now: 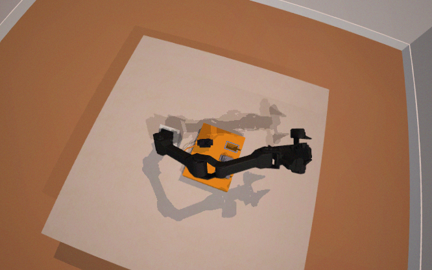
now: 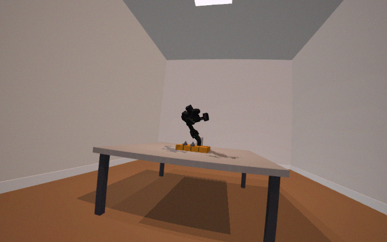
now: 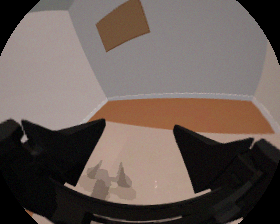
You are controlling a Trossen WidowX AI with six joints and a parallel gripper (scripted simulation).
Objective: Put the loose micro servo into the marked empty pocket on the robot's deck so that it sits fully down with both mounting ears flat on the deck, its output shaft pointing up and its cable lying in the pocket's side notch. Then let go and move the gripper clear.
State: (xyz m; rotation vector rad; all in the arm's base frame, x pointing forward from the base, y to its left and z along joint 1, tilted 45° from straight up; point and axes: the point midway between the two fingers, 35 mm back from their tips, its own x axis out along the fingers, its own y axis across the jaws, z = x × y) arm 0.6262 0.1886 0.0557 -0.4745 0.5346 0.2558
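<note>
The orange deck lies 440 mm behind my gripper tip, 110 mm to the right of it and 230 mm below it.
</note>
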